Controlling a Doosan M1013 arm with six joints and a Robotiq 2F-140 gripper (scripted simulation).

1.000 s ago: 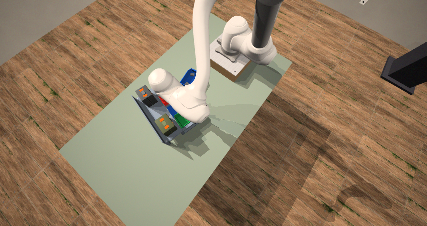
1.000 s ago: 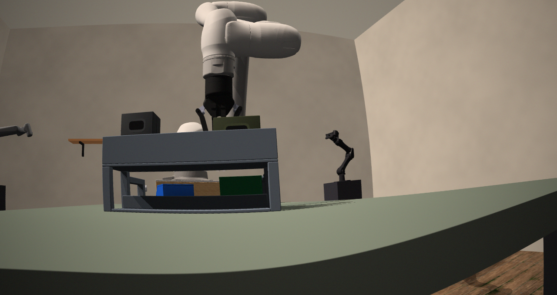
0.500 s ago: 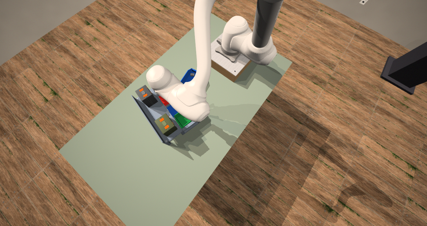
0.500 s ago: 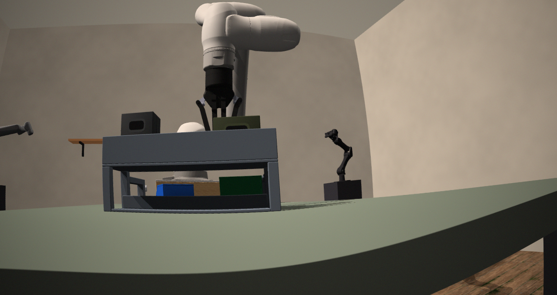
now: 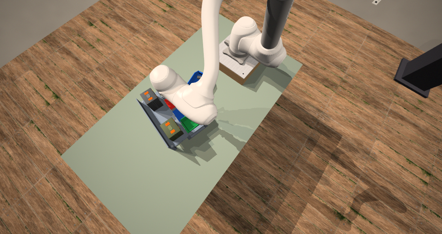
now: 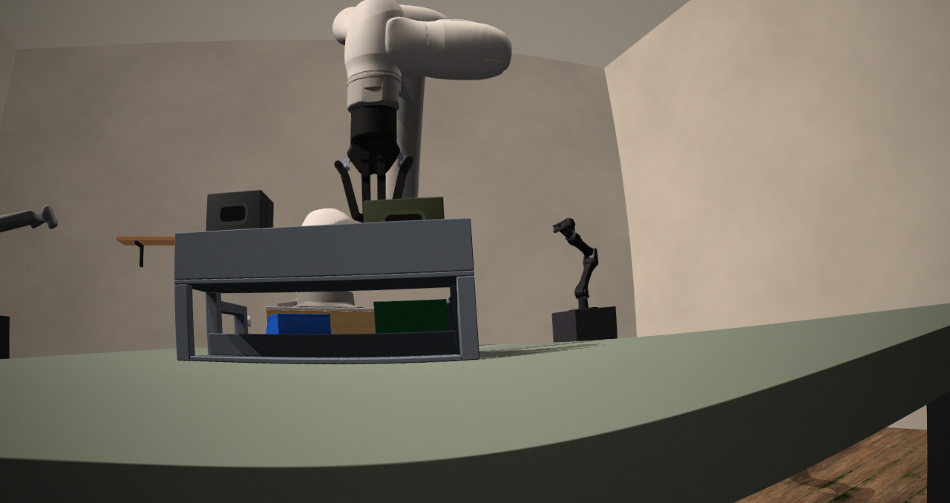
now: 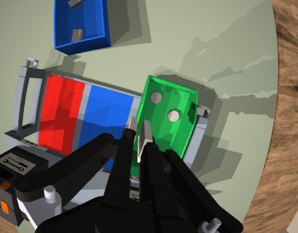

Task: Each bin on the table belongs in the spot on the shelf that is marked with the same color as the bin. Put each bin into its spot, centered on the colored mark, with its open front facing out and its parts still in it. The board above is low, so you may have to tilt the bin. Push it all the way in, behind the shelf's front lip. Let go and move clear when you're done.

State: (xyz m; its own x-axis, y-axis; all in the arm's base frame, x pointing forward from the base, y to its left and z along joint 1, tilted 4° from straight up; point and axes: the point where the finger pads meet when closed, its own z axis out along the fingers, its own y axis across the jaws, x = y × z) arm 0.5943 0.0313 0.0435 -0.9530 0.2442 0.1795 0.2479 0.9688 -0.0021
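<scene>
My hand is 10 mm short of the green bin, 50 mm to the right of it and 130 mm above it. Also, from my hand: black box (100 mm ahead, 210 mm to the right, 10 mm below); olive box (160 mm ahead, 10 mm to the left, 20 mm below); blue bin (220 mm behind, 130 mm to the right, 140 mm below).
</scene>
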